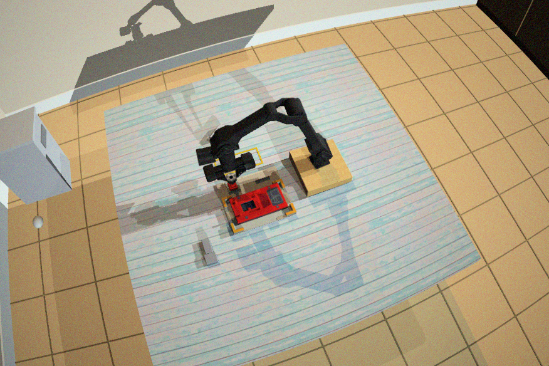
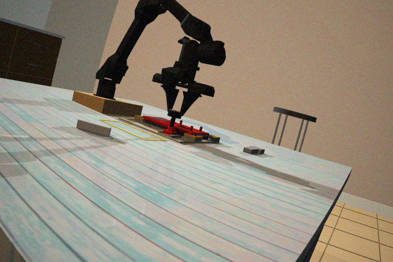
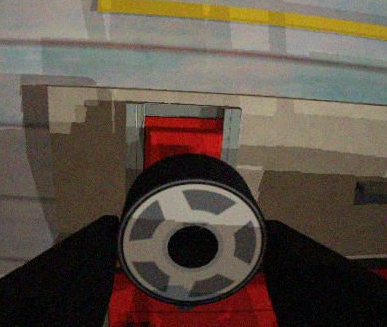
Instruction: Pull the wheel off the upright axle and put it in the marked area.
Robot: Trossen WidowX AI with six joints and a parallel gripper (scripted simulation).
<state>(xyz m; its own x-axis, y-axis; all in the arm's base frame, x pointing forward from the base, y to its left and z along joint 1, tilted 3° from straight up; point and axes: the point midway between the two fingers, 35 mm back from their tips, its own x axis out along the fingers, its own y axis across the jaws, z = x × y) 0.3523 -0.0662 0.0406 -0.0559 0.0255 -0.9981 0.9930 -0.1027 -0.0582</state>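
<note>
Now: the upright axle 3 cm below my gripper tip. Also, from my gripper tip: wheel: right at my gripper tip.
</note>
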